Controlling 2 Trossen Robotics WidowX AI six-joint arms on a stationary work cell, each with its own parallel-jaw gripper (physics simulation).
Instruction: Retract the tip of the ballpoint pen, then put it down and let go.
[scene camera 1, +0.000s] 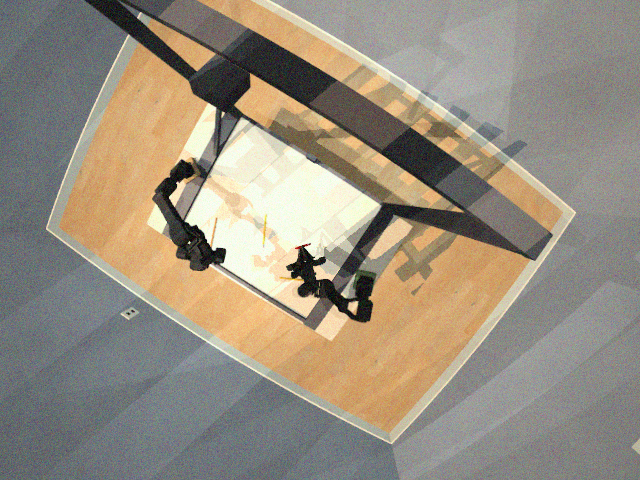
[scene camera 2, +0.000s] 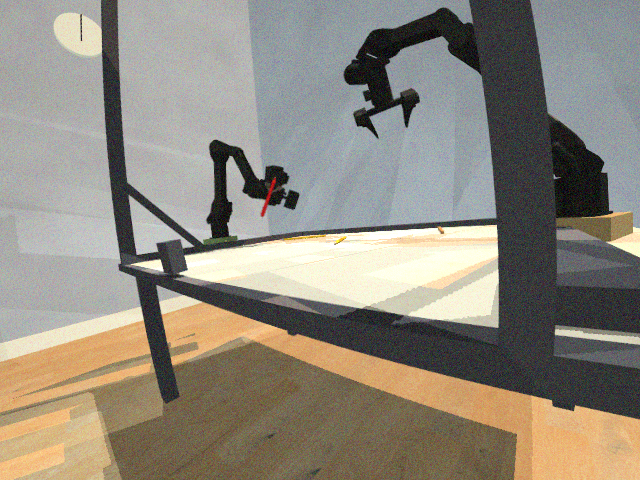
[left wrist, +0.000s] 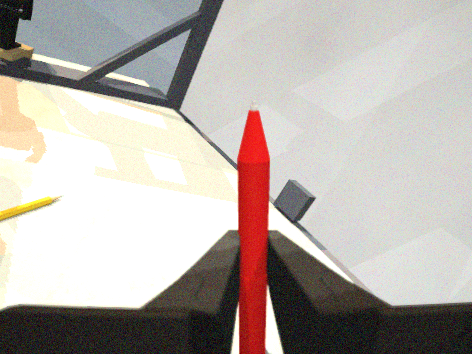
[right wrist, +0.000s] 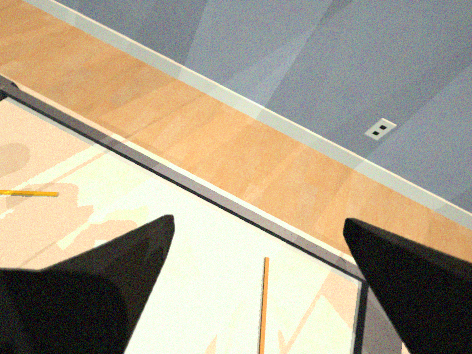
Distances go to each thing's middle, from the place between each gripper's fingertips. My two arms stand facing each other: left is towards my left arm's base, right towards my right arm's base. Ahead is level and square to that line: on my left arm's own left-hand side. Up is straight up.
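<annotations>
I find the red ballpoint pen (left wrist: 253, 163) 310 mm to the left of my right hand, 250 mm behind it and 160 mm below it. The dark block (scene camera 2: 171, 253) is 120 mm to the left of my right hand, and it is also 620 mm behind that hand and 280 mm below it.
Counted from my left hand, the dark block is 18 cm to the right, 37 cm behind and 13 cm below. The red ballpoint pen is 1 cm to the left of my left hand and 2 cm below it.
</annotations>
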